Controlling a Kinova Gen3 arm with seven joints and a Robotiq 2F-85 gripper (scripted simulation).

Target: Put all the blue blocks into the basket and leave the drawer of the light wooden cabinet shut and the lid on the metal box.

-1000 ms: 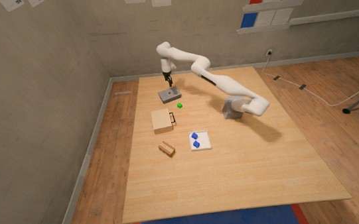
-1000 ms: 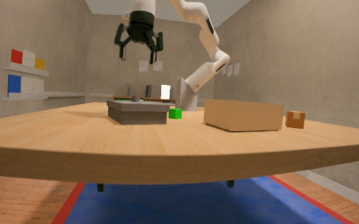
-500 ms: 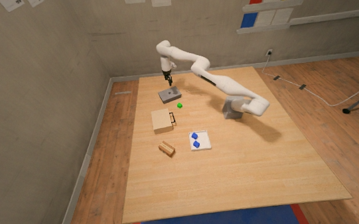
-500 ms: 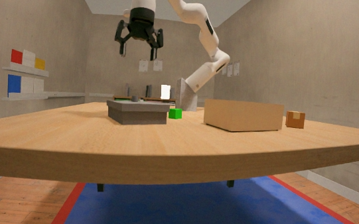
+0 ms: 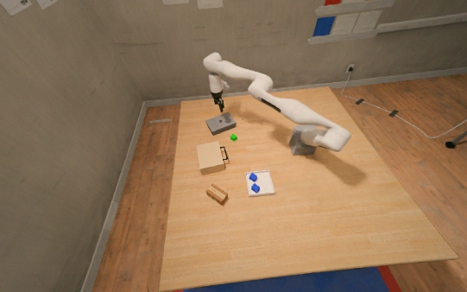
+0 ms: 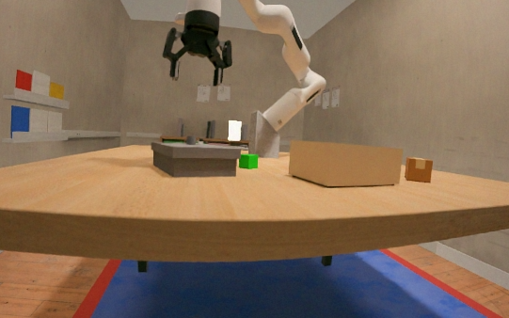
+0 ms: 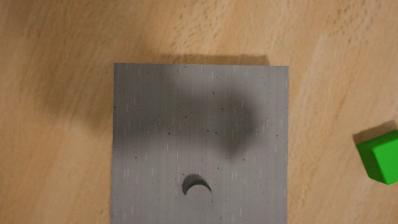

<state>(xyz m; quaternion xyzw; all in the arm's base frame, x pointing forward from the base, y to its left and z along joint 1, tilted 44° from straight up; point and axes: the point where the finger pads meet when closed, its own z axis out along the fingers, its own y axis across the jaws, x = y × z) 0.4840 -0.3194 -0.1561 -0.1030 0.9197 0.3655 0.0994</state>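
Now: hand 10 cm short of the brown cardboard box, 54 cm to the right of it and 15 cm above it. Round my hand: grey lid (14 cm below); then metal box (16 cm below); then green block (7 cm behind, 14 cm to the left, 17 cm below).
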